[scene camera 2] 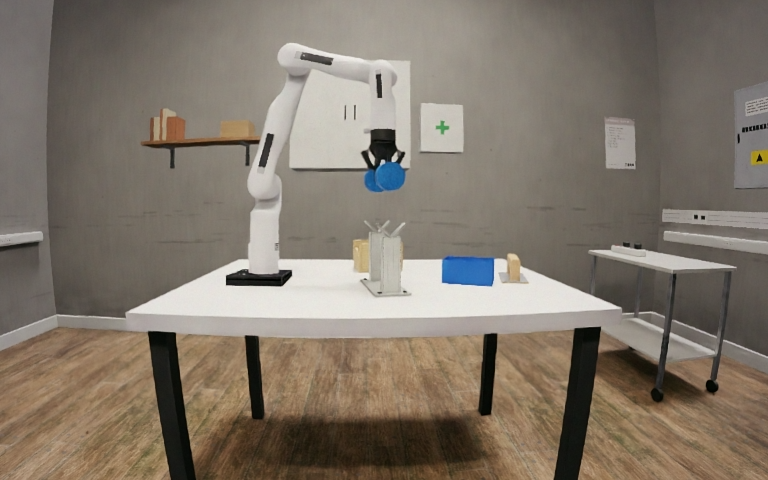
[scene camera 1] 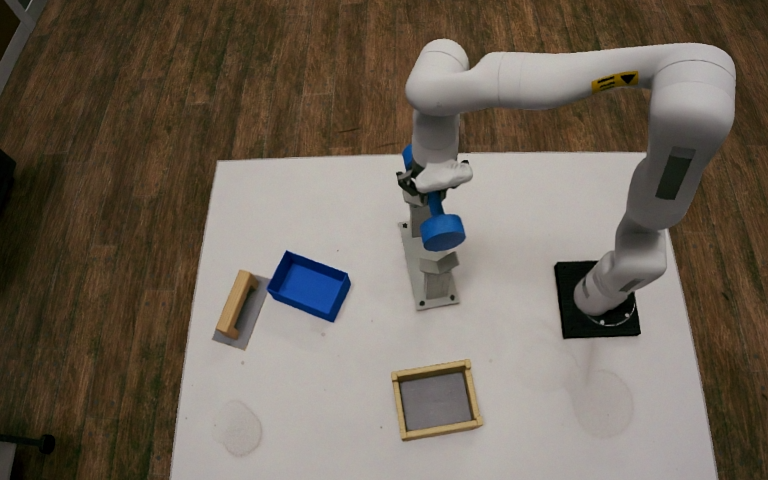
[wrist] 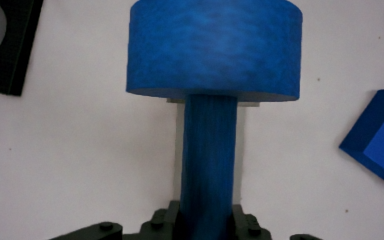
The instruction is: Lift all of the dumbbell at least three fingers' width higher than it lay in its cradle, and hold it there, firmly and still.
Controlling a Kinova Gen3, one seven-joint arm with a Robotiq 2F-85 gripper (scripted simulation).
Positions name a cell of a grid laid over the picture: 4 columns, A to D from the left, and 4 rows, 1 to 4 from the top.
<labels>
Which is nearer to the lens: the blue dumbbell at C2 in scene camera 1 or the wooden-framed tray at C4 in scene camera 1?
The blue dumbbell.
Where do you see a grey cradle stand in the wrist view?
At C2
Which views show the blue dumbbell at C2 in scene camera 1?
Scene camera 2, scene camera 1 and the wrist view: all of them.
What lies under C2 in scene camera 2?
A blue dumbbell.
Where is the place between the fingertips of the gripper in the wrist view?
C4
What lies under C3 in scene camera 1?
A grey cradle stand.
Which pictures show the gripper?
Scene camera 2, scene camera 1 and the wrist view: all of them.
</labels>
